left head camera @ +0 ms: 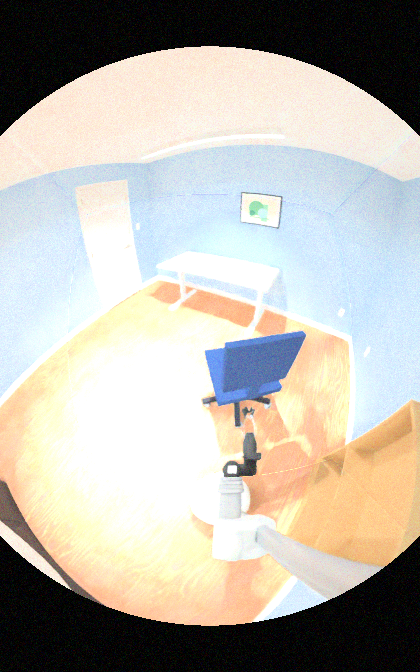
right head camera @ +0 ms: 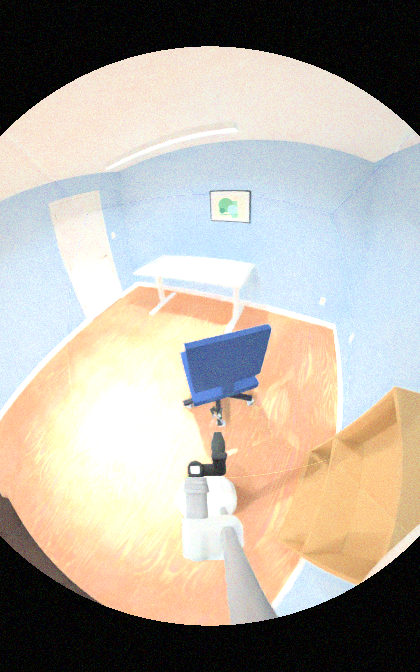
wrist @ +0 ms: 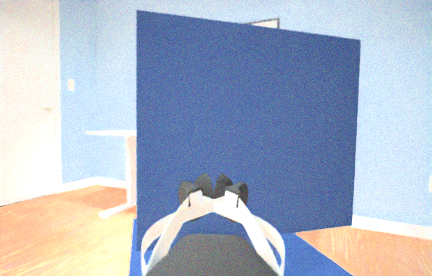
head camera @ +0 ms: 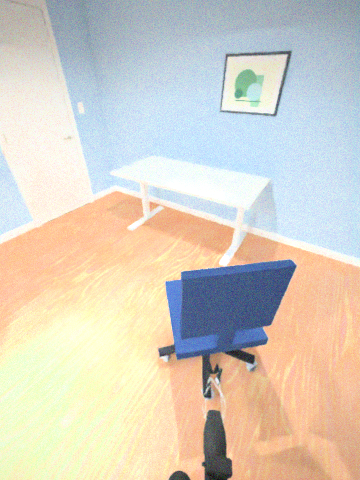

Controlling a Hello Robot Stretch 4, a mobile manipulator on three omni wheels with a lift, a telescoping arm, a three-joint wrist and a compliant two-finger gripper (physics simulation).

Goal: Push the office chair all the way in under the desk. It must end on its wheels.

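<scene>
The blue office chair point(head camera: 235, 300) point(left head camera: 262, 362) point(right head camera: 227, 357) point(wrist: 250, 125) stands upright on its wheeled base. The back of its backrest faces me, and its seat points toward the desk side. The white desk point(head camera: 195, 180) point(left head camera: 220, 267) point(right head camera: 195, 270) point(wrist: 112, 133) stands against the far wall. The chair is apart from it, in front of its right end. My gripper point(head camera: 215, 371) point(left head camera: 248, 412) point(right head camera: 216, 415) point(wrist: 213, 188) is shut, with its fingertips close together and nothing between them. It is behind the chair, in front of the backrest's lower part in the wrist view. I cannot tell whether it touches.
The desk's right leg point(head camera: 240, 220) ends in a long foot on the floor beyond the chair. A wooden shelf unit point(right head camera: 409, 460) stands at the right. A dark cabinet point(left head camera: 20, 520) shows at the lower left. A white door point(head camera: 35, 115) is left of the desk.
</scene>
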